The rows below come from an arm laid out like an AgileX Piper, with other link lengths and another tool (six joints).
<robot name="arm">
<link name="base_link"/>
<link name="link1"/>
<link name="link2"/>
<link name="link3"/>
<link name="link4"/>
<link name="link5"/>
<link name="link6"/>
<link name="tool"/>
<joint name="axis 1" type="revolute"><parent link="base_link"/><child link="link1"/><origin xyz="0.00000 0.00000 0.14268"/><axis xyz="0 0 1"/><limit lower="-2.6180" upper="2.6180"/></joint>
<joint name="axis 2" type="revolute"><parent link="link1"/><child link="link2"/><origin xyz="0.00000 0.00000 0.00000"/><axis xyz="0 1 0"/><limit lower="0.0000" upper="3.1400"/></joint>
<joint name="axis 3" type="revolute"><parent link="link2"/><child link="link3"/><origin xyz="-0.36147 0.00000 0.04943"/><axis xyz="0 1 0"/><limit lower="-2.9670" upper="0.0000"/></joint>
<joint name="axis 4" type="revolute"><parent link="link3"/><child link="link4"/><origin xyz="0.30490 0.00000 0.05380"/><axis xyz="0.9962 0 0.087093"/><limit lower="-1.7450" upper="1.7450"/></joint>
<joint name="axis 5" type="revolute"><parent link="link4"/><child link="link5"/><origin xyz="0.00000 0.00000 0.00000"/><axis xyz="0 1 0"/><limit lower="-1.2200" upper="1.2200"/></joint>
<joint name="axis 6" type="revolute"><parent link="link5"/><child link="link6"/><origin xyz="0.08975 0.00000 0.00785"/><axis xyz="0.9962 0 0.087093"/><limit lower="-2.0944" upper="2.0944"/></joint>
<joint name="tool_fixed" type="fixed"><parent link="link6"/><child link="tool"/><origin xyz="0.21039 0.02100 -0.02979" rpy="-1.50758 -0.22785 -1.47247"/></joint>
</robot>
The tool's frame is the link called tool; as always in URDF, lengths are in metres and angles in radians.
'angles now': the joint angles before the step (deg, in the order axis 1, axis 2, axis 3, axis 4, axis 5, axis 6). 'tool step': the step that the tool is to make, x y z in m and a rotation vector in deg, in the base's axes. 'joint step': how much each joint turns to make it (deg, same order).
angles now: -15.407 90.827 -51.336 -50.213 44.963 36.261
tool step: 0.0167 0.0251 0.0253 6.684 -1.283 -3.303
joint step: 0.002 0.004 -8.495 13.503 6.169 -8.884
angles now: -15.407 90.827 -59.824 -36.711 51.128 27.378
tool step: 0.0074 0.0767 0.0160 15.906 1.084 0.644
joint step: -0.009 -0.004 -7.776 21.575 8.981 -13.698
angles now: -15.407 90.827 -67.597 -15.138 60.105 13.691
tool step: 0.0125 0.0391 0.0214 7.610 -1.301 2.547
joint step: -0.006 0.000 -4.624 9.560 4.478 -6.157
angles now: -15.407 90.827 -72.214 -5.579 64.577 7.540
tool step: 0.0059 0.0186 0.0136 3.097 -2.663 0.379
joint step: -0.004 -1.557 -0.504 4.086 0.242 -1.323
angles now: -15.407 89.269 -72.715 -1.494 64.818 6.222
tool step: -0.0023 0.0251 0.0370 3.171 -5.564 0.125
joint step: -0.010 -5.398 0.013 4.837 0.875 -0.900
